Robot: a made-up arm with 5 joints.
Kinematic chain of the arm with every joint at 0, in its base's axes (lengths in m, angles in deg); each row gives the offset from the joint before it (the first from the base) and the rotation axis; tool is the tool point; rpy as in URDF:
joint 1: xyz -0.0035 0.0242 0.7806 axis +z
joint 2: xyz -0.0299 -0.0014 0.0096 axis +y
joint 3: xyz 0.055 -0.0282 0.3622 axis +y
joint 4: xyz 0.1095 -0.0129 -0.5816 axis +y
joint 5: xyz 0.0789 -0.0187 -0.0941 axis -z
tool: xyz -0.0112 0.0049 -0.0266 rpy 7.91 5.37 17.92
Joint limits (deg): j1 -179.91..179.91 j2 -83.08..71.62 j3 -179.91..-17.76 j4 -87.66..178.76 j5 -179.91..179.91
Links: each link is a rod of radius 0.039 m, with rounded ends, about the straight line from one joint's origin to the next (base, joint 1, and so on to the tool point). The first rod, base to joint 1, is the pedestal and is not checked.
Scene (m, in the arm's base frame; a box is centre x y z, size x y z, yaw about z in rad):
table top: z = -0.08
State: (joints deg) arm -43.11 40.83 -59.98 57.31 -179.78
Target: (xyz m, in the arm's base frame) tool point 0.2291 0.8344 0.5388
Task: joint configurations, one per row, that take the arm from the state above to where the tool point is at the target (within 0.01 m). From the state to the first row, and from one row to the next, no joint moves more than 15 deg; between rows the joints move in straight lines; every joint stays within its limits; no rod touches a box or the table.
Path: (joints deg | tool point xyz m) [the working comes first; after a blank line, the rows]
Joints at the target: 78.48 46.15 -90.57 46.49 -179.91
Straight joint move there: clear.

1: -29.60 41.42 -63.38 56.11 -179.79 | 0.4654 -0.3182 0.3765
2: -16.09 42.01 -66.78 54.91 -179.81 | 0.5679 -0.2095 0.3907
3: -2.58 42.60 -70.18 53.70 -179.82 | 0.6427 -0.0711 0.4067
4: 10.93 43.19 -73.57 52.50 -179.84 | 0.6813 0.0891 0.4245
5: 24.44 43.79 -76.97 51.30 -179.85 | 0.6780 0.2613 0.4440
6: 37.95 44.38 -80.37 50.10 -179.87 | 0.6294 0.4339 0.4653
7: 51.46 44.97 -83.77 48.89 -179.88 | 0.5356 0.5949 0.4883
8: 64.97 45.56 -87.17 47.69 -179.90 | 0.4000 0.7321 0.5128
9: 78.48 46.15 -90.57 46.49 -179.91 | 0.2291 0.8344 0.5388

